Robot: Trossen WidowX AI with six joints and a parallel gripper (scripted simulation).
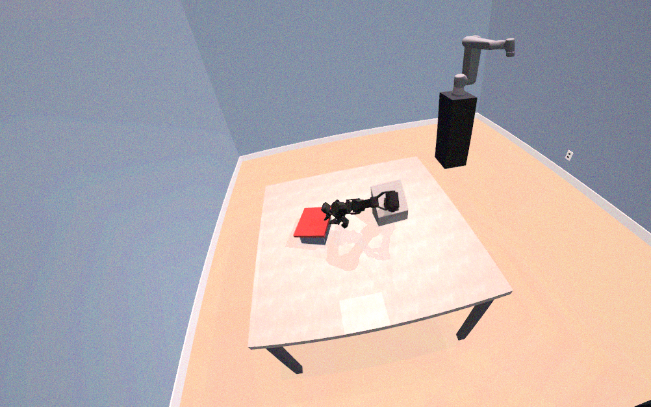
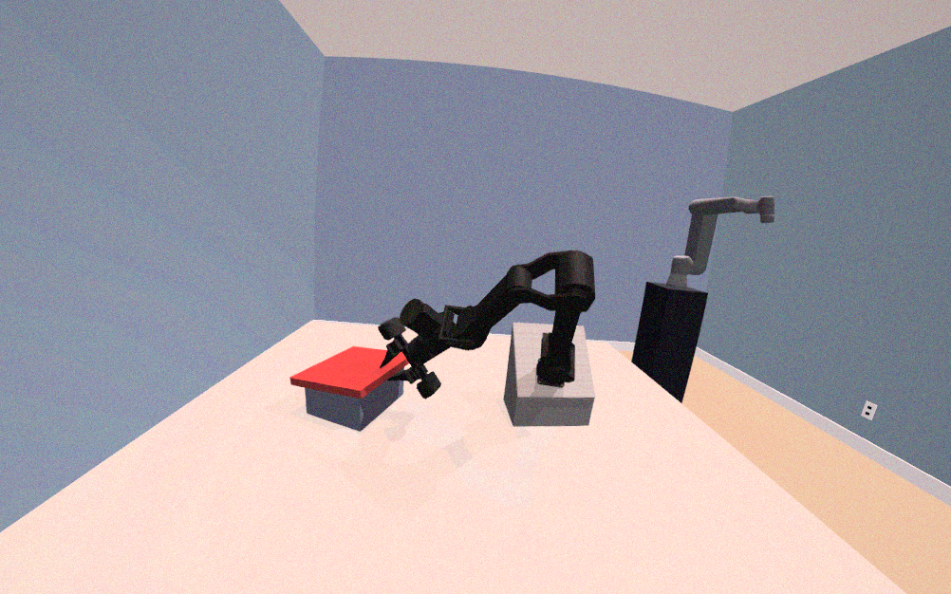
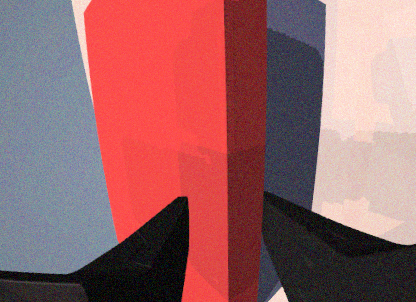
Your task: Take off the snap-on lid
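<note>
Right now my gripper tip is 70 mm short of the red lid and 20 mm to the left of it. Round my gripper tip: storage box (70 mm ahead, 20 mm to the right, 50 mm below).
</note>
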